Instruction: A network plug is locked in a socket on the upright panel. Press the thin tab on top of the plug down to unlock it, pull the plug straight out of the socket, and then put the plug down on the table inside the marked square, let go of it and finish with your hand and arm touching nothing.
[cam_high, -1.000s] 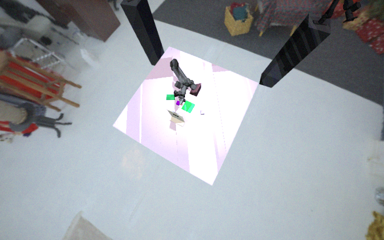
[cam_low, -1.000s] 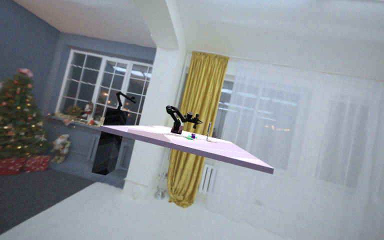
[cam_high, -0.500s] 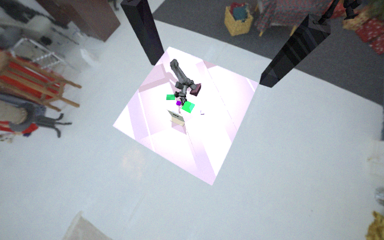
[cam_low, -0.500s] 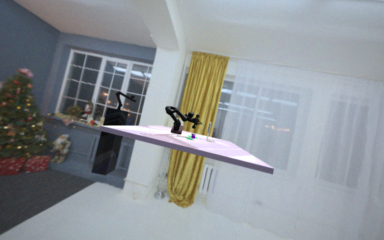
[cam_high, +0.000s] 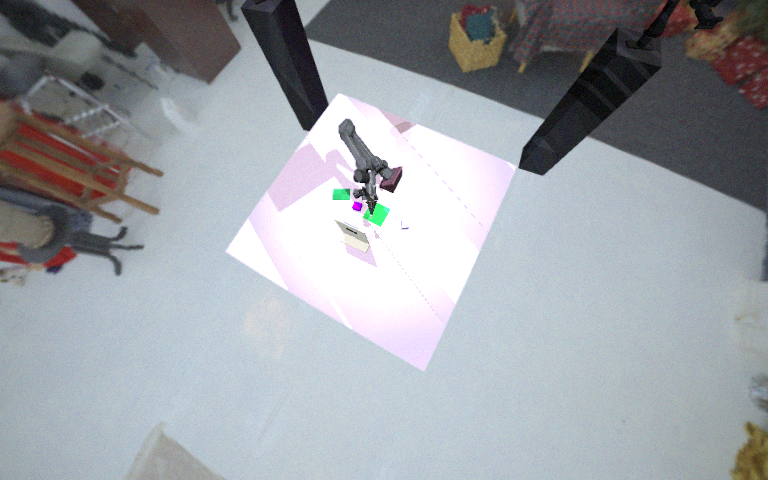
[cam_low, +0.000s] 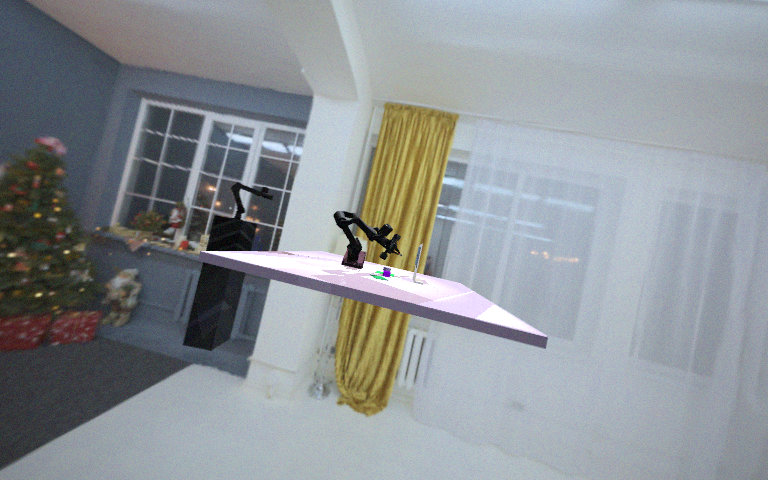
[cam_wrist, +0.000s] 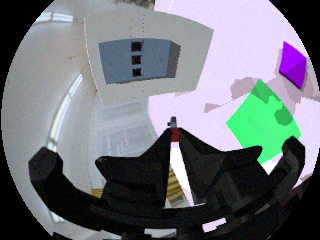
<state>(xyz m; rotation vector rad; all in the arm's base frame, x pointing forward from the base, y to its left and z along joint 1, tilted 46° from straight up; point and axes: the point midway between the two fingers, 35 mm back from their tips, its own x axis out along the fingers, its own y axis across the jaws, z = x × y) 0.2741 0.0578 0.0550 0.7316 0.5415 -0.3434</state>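
The green marked square is 7 cm behind my gripper tip, 1 cm to the right of it and 15 cm below it. From my gripper tip the other things lie so: upright panel (13 cm ahead, 6 cm to the right, 4 cm below).
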